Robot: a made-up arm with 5 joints.
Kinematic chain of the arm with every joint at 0, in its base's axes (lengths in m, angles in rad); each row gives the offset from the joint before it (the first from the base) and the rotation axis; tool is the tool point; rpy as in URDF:
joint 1: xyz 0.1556 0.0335 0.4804 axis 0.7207 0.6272 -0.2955
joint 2: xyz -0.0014 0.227 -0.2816 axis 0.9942 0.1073 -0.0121
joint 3: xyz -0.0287 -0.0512 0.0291 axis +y
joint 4: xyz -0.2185 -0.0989 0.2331 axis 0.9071 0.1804 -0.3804
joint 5: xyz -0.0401 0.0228 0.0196 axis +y
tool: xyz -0.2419 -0.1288 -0.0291 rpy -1.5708 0 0
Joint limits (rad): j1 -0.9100..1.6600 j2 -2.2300..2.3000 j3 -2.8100..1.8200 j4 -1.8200..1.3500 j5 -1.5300..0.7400
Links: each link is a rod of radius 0.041 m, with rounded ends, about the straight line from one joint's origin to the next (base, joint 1, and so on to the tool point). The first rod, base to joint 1, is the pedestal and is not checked.
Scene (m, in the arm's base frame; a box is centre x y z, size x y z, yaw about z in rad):
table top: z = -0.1
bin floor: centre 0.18 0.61 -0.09 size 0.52 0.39 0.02 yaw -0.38
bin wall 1: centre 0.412 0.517 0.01 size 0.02 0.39 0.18 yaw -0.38
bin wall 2: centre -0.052 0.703 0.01 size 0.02 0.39 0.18 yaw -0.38
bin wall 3: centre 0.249 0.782 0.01 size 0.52 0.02 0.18 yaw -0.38
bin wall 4: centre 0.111 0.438 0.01 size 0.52 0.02 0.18 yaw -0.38
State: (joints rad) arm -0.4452 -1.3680 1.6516 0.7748 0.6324
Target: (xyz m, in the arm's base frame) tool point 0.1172 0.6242 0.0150
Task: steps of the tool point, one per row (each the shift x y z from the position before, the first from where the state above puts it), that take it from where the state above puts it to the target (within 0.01 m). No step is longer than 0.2 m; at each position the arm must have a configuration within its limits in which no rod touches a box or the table.
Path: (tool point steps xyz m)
1: -0.0856 0.0080 -0.1313
2: -0.0692 -0.0424 -0.1400
3: -0.0439 -0.0896 -0.1313

